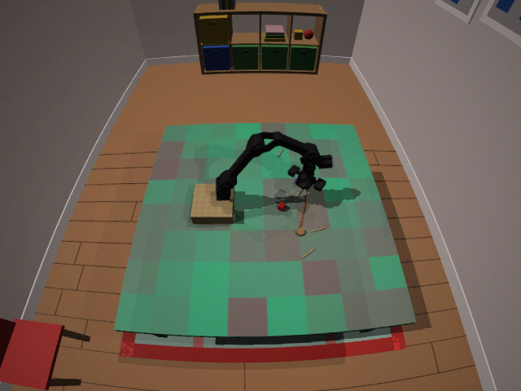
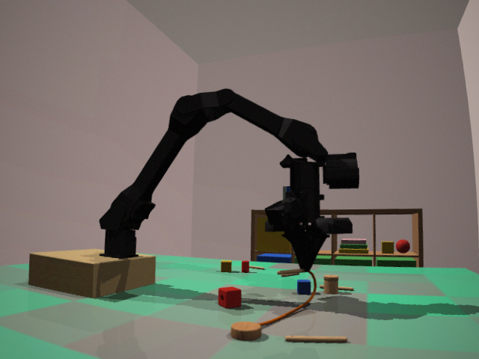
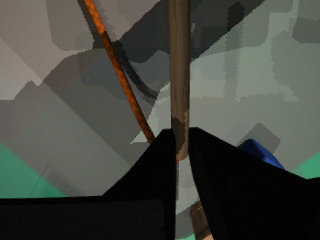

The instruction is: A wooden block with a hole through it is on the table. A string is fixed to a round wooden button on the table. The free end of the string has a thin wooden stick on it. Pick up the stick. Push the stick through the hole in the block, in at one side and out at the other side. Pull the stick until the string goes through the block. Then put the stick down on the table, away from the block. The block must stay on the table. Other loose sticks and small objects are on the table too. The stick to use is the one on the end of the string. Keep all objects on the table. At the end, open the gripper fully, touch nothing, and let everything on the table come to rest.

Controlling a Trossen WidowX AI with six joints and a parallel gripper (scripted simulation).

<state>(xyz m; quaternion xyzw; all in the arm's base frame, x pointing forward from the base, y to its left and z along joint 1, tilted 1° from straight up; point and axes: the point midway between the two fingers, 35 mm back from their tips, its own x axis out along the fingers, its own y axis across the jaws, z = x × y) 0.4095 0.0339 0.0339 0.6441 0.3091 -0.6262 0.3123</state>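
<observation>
Now: gripper tip 10 mm past the blue cube, 80 mm to the right of it and 50 mm above it. Round my gripper tip: red block (120 mm behind, 80 mm to the right, 40 mm below); thin wooden stick (10 mm behind, 10 mm to the right); wooden cylinder (40 mm ahead, 100 mm to the left, 40 mm below).
</observation>
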